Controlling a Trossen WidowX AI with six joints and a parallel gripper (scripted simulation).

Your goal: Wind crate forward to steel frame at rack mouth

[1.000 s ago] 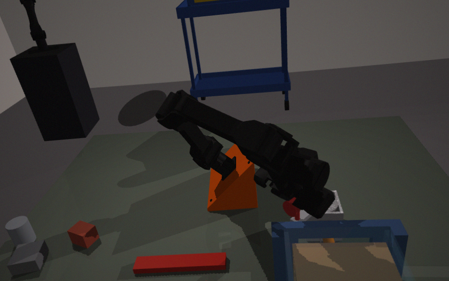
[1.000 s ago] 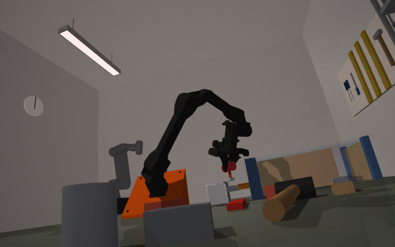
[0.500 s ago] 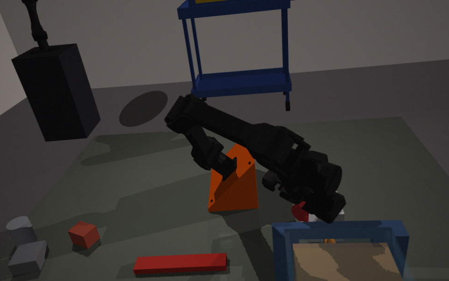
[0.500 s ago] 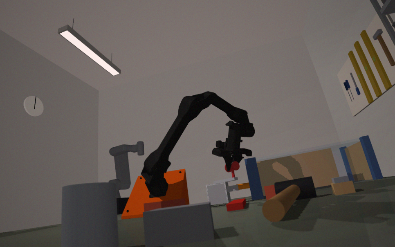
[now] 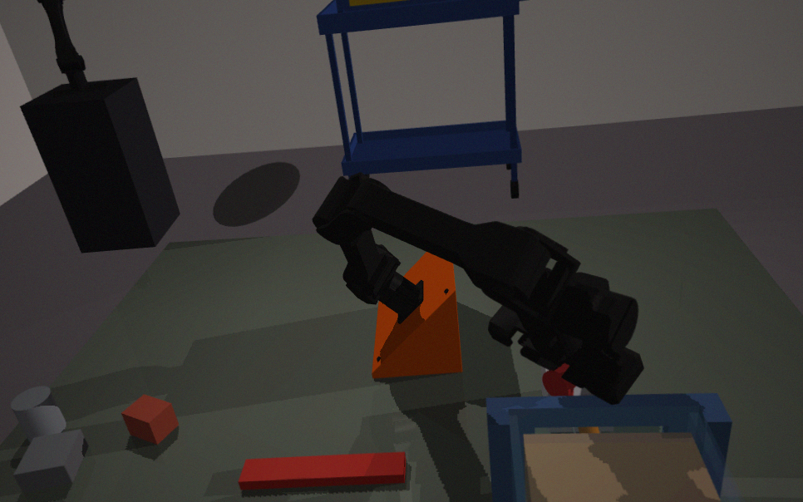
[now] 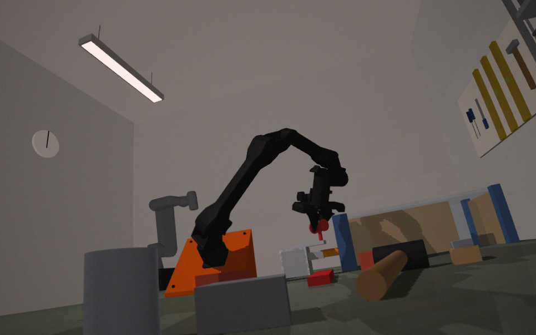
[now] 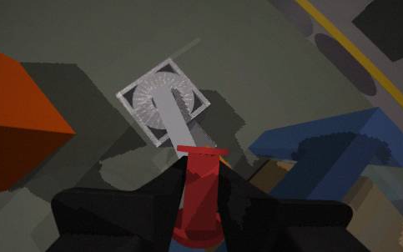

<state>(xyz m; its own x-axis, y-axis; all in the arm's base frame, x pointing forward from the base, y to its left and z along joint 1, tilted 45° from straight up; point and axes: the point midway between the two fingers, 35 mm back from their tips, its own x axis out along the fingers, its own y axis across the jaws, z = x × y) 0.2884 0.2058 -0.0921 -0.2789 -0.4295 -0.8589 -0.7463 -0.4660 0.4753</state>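
The grey crank arm is 3 cm below my gripper tip and 3 cm behind it. The rest, counted from my gripper tip: frame 7 cm ahead, 3 cm below, 1 cm to the left; grey winch 10 cm below, 10 cm behind, 1 cm to the left; red knob 1 cm to the right, 1 cm ahead.
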